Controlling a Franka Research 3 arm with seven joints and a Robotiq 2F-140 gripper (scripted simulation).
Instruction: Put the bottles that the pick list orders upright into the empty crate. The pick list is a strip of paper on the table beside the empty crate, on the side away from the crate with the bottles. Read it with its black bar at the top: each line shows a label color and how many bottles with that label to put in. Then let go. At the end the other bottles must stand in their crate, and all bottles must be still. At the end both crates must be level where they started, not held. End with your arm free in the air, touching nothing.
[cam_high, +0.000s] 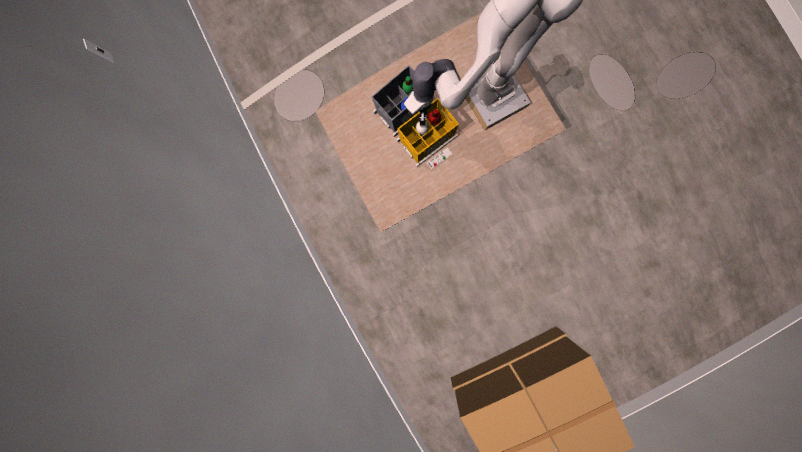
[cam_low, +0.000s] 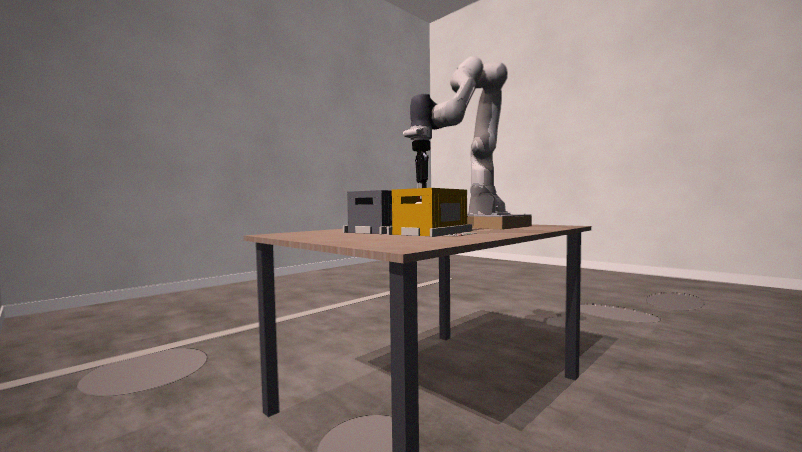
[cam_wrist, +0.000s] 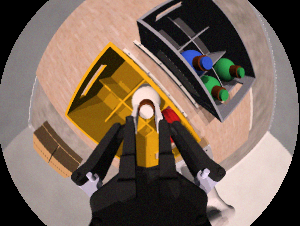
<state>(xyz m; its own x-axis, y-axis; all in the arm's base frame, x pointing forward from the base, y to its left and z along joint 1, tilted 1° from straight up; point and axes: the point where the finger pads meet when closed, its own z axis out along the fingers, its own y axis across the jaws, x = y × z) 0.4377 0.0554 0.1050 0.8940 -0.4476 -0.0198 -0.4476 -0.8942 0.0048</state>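
My hand is 8 cm above the white bottle. Also, from my hand: blue bottle: 15 cm to the right, 8 cm below, 4 cm ahead; yellow crate: 9 cm below, 4 cm to the left, 1 cm behind; red bottle: 8 cm below, 8 cm behind, 3 cm to the right.
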